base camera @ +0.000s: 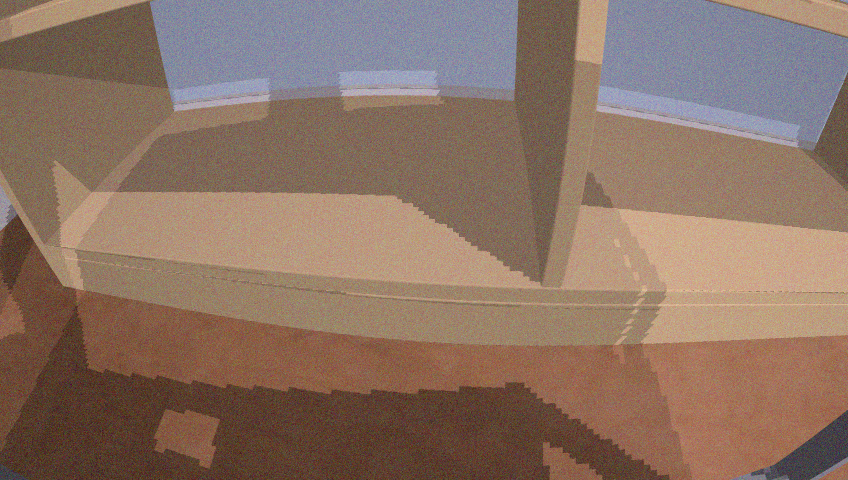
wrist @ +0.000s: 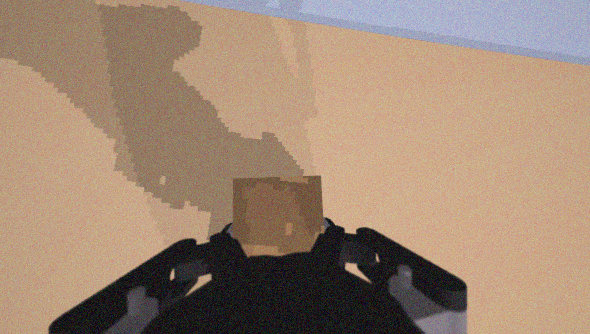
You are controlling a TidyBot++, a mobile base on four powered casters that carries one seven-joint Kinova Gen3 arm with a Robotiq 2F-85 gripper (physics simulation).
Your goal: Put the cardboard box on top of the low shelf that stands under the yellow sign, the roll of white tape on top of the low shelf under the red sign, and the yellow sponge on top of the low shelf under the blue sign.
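Frame: origin at the arm's base, x back, y right, z up, level; metres.
Seen in the pictures: gripper, fingertip midpoint: (wrist: 279, 225).
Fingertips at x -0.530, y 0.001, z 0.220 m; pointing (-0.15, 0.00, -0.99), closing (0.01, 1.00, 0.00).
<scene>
Offsets run from my fingertips to a thing's top centre. "spot": to the spot under its first point. Level surfaces: height alone.
My gripper (wrist: 279, 225) is shut on the brown cardboard box @(dx +0.004, dy +0.000, dz +0.044 m) (wrist: 277, 215) at the lower middle of the wrist view. The box is between the two fingertips, over the light wooden top of the low shelf @(dz -0.006 m) (wrist: 425, 150). The shadow of the arm and box falls on this top and meets the box's far left side. Whether the box touches the top cannot be told. In the base camera view the shelf @(spot: dx +0.174, dy +0.116, dz -0.484 m) (base camera: 562, 237) shows its upright divider and open compartments. The signs, the white tape and the yellow sponge do not show in these views.
A blue-grey wall (wrist: 450, 22) (base camera: 357, 35) stands behind the shelf. The shelf's bottom board @(dz -0.537 m) (base camera: 267, 231) runs across the base camera view above the reddish-brown floor @(dz -0.616 m) (base camera: 416, 368). A dark part of the robot base (base camera: 824, 443) shows at the lower right.
</scene>
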